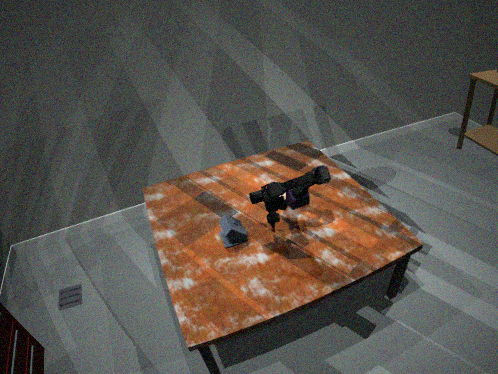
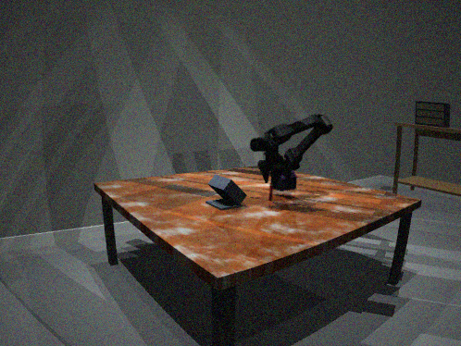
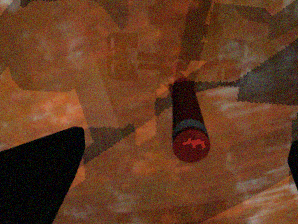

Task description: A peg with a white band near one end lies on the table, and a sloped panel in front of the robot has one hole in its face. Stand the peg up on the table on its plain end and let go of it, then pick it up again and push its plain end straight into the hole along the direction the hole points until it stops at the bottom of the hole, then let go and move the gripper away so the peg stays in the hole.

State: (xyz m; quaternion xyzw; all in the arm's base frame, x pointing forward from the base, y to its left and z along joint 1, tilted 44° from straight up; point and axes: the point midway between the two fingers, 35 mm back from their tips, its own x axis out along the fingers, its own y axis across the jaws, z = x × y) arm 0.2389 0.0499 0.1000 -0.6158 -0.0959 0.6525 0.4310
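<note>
Now: gripper tip 10 mm above the peg. The rest, counted from my gripper tip: sloped panel (190 mm ahead, 80 mm to the right, 10 mm below).
</note>
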